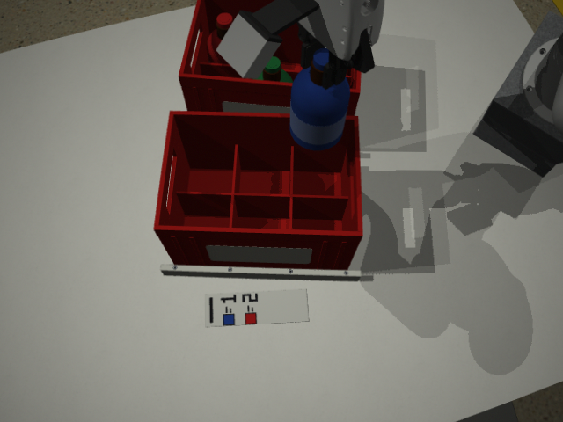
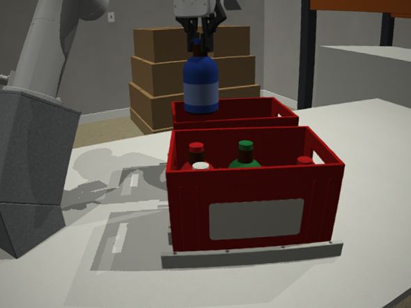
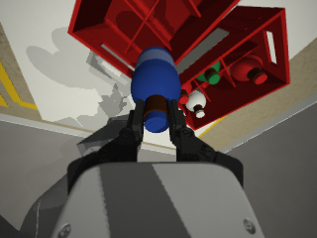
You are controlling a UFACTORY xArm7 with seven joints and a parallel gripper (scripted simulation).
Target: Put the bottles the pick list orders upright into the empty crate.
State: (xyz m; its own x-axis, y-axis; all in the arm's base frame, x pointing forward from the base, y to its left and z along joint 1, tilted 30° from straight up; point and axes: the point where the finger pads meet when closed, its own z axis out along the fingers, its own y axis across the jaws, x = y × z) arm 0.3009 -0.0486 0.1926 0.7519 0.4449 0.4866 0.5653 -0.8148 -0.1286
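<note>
Now: hand 70 mm above the blue bottle. Also, from my hand: red bottle 250 mm below, 230 mm to the right, 130 mm ahead; green bottle 250 mm below, 140 mm to the right, 60 mm ahead; white bottle 250 mm below, 220 mm to the right, 40 mm behind.
</note>
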